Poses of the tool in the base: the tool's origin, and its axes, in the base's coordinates. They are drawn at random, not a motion.
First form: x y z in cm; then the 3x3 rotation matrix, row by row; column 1 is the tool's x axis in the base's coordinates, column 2 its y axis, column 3 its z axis. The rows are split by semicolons.
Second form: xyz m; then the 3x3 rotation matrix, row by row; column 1 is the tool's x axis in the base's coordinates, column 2 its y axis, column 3 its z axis. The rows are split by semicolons. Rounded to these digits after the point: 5 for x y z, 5 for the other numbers.
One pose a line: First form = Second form
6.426 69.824 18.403; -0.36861 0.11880 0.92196; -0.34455 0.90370 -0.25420; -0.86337 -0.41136 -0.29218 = 0.06426 0.69824 0.18403; -0.36861 0.11880 0.92196; -0.34455 0.90370 -0.25420; -0.86337 -0.41136 -0.29218
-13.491 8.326 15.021; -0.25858 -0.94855 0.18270; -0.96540 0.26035 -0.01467; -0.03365 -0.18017 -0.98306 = -0.13491 0.08326 0.15021; -0.25858 -0.94855 0.18270; -0.96540 0.26035 -0.01467; -0.03365 -0.18017 -0.98306
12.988 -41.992 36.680; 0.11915 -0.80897 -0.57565; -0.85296 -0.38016 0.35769; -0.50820 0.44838 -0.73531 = 0.12988 -0.41992 0.36680; 0.11915 -0.80897 -0.57565; -0.85296 -0.38016 0.35769; -0.50820 0.44838 -0.73531
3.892 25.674 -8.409; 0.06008 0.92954 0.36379; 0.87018 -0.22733 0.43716; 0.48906 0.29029 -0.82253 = 0.03892 0.25674 -0.08409; 0.06008 0.92954 0.36379; 0.87018 -0.22733 0.43716; 0.48906 0.29029 -0.82253
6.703 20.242 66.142; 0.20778 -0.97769 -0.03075; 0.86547 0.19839 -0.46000; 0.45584 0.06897 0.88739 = 0.06703 0.20242 0.66142; 0.20778 -0.97769 -0.03075; 0.86547 0.19839 -0.46000; 0.45584 0.06897 0.88739
